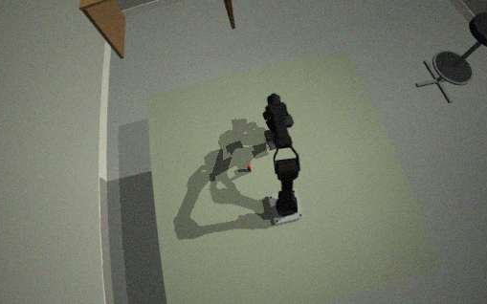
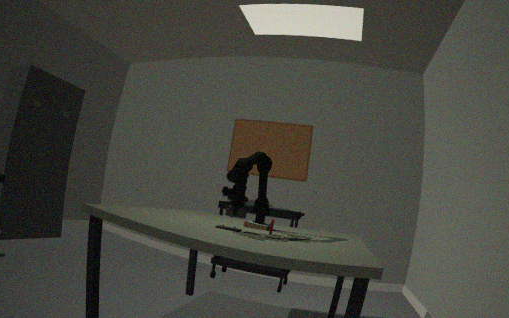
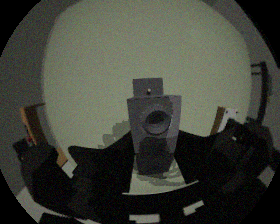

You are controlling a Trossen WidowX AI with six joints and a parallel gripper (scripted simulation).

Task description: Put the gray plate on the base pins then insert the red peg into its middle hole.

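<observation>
Right now the red peg is 150 mm to the left of my gripper tip, 140 mm behind it and 40 mm below it. From my gripper tip the other things lie so: gray plate (30 mm above).
</observation>
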